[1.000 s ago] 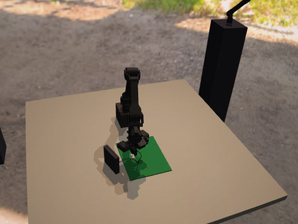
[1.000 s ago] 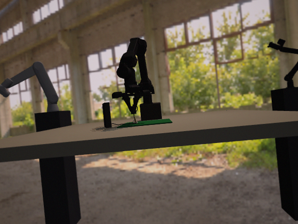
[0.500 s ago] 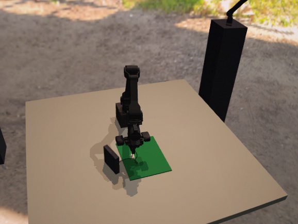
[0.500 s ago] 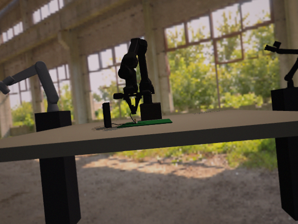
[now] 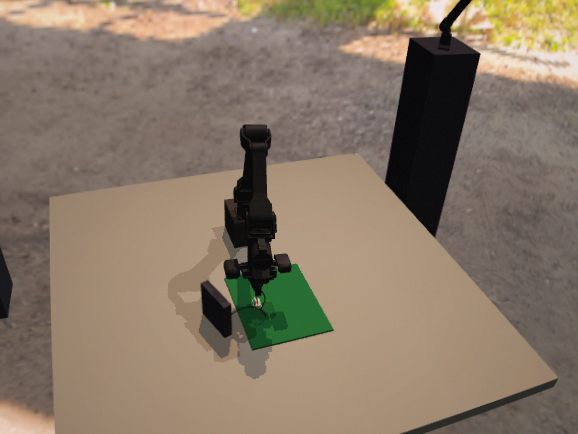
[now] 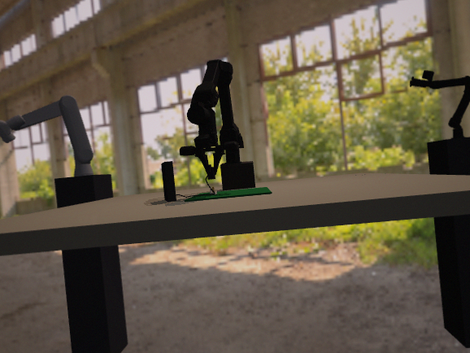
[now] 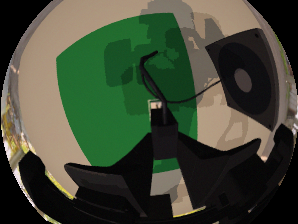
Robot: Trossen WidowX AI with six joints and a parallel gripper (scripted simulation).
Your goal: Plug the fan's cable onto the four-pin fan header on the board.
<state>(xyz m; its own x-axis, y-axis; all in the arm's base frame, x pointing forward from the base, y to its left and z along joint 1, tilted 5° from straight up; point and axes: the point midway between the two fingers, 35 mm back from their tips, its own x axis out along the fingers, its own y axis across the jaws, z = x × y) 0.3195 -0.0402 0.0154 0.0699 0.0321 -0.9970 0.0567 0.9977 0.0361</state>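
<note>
Right now the pale header key is 5 cm below my gripper tip and 1 cm to the right of it. Round my gripper tip: pale fan header (7 cm below); black plug (1 cm ahead, 1 cm above); green board (8 cm below, 6 cm to the left, 1 cm ahead).
</note>
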